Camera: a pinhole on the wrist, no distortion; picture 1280 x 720 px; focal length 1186.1 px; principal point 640.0 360.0 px. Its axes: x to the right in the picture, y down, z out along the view. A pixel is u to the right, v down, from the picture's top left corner.
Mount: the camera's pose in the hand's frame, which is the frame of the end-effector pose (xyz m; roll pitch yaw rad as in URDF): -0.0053 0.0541 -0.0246 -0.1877 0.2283 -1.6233
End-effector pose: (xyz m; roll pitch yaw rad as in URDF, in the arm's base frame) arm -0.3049 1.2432 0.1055 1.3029 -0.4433 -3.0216
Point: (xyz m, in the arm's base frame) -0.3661 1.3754 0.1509
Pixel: 816 586
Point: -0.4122 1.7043 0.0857
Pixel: 882 265
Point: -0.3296 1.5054 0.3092
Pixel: 138 453
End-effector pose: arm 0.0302 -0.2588 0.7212 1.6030 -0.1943 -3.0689
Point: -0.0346 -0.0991 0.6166
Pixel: 1222 376
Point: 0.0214 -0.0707 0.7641
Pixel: 389 188
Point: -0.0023 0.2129 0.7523
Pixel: 380 160
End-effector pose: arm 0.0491 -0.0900 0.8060 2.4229 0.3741 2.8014
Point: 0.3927 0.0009 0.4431
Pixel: outside the picture
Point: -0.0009 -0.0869 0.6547
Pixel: outside the picture
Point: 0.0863 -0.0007 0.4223
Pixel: 991 573
